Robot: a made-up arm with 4 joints.
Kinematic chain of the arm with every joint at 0, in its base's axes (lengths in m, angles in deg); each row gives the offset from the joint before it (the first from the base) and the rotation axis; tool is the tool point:
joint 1: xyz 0 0 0.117 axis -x
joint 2: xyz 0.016 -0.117 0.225 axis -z
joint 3: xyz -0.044 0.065 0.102 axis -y
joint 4: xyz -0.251 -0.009 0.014 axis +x
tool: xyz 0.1 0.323 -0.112
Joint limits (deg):
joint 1: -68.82..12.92
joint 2: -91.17..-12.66
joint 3: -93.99..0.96
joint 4: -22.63..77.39
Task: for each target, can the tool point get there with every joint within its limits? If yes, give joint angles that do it. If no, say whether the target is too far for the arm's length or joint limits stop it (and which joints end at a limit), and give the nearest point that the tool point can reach.
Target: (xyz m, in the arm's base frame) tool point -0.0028 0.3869 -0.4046
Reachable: no: joint limits stop it (at a limit: joint 1, joint 2, joint 3, joint 4) | nearest point -0.2389 0.1657 0.1927 | short by 0.679 m
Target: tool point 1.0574 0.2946 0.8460
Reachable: no: too far | nearest point 0.2283 0.1828 0.5694 | short by 0.881 m
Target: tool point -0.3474 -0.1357 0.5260
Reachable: yes | joints -34.22 -33.81 -22.34 22.24
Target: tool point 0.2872 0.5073 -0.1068
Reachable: no: joint limits stop it (at a limit: joint 1, joint 2, joint 3) | nearest point 0.1489 0.3299 0.5142 | short by 0.660 m
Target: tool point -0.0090 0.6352 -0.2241
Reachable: no: joint limits stop it (at a limit: joint 1, joint 2, joint 3) | nearest point -0.2443 0.1930 0.2150 | short by 0.666 m
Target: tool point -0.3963 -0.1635 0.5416
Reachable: yes | joints -14.15 -60.65 -71.65 6.75
